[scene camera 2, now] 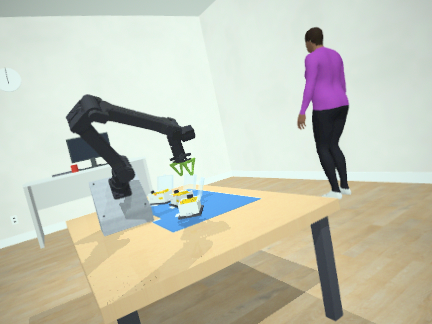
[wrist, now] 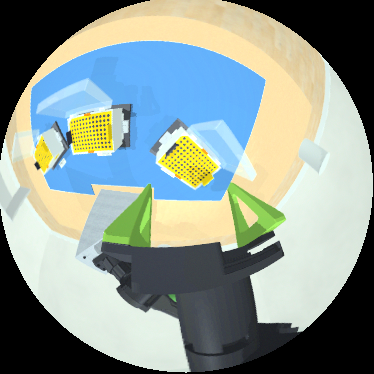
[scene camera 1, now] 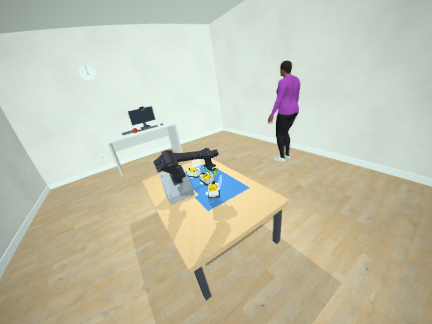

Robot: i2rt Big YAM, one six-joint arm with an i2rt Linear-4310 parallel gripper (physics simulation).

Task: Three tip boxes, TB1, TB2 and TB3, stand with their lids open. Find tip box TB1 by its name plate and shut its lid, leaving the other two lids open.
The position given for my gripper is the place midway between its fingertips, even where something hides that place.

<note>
In view: my gripper point(wrist: 192, 185) and a tip box TB1 point(wrist: 177, 128).
</note>
